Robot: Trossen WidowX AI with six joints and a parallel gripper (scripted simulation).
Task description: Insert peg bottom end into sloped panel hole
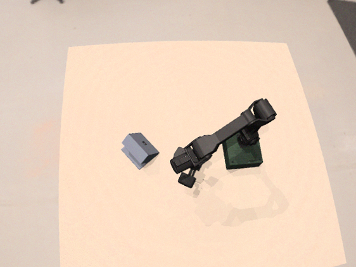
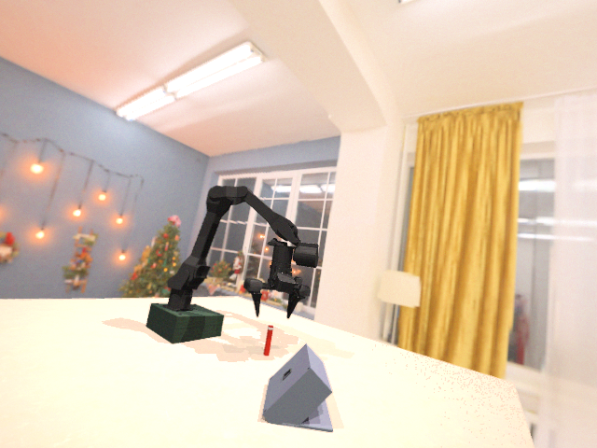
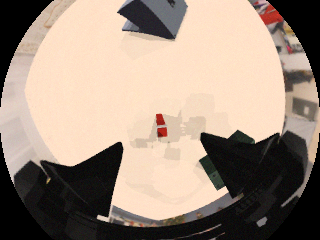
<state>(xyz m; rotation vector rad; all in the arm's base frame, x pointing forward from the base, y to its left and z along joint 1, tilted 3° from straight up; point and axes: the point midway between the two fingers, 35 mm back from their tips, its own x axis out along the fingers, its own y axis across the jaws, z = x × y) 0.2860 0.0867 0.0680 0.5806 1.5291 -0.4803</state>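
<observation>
Right now my gripper tip is 4 cm above the thin red peg. Round my gripper tip: grey-blue sloped panel 18 cm ahead, 17 cm to the right, 6 cm below.
</observation>
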